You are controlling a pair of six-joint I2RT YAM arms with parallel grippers.
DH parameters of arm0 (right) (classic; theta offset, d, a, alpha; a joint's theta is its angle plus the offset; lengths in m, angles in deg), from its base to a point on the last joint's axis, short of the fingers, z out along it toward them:
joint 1: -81.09 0.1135 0.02 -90
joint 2: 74.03 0 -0.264 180
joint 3: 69.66 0 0.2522 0
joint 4: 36.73 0 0.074 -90
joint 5: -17.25 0 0 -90
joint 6: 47.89 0.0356 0 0
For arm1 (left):
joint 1: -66.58 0.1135 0.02 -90
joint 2: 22.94 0 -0.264 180
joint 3: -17 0 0.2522 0
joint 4: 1.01 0 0.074 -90
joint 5: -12.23 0 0 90
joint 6: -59.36 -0.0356 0 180
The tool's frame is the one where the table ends.
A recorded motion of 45 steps. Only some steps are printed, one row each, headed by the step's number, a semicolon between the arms.
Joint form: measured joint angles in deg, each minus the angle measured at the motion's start. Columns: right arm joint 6, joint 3, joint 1, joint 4, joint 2, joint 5; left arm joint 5, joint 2, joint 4, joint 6, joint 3, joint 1.
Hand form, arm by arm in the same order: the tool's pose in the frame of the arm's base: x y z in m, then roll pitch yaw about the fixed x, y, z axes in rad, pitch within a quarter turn. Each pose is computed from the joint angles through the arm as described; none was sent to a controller.
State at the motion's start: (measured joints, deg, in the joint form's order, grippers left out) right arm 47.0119 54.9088 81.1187 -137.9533 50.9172 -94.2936; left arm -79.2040 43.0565 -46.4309 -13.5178 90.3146 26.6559
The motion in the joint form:
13: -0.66 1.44 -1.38 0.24 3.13 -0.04; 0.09 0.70 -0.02 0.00 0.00 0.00
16: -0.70 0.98 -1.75 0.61 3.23 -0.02; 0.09 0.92 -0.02 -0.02 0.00 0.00
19: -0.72 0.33 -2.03 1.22 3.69 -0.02; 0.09 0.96 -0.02 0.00 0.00 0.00
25: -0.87 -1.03 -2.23 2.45 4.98 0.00; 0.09 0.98 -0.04 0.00 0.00 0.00
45: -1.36 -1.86 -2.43 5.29 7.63 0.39; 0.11 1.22 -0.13 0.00 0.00 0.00
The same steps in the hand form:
13: 0.4102 -0.0228 0.2079 -2.7500 -0.2000 3.0478; 0.1923 -0.1620 0.3163 -2.7711 0.8334 2.8979
16: 0.4100 -0.0254 0.2052 -2.7502 -0.2036 3.0419; 0.1929 -0.1625 0.3154 -2.7740 0.8301 2.8956
19: 0.4104 -0.0274 0.1992 -2.7497 -0.2125 3.0372; 0.1930 -0.1626 0.3153 -2.7741 0.8293 2.8957
25: 0.4113 -0.0289 0.1845 -2.7488 -0.2382 3.0358; 0.1930 -0.1626 0.3152 -2.7745 0.8287 2.8954
45: 0.4170 -0.0303 0.1615 -2.7568 -0.2530 3.0401; 0.1936 -0.1631 0.3141 -2.7785 0.8236 2.8927

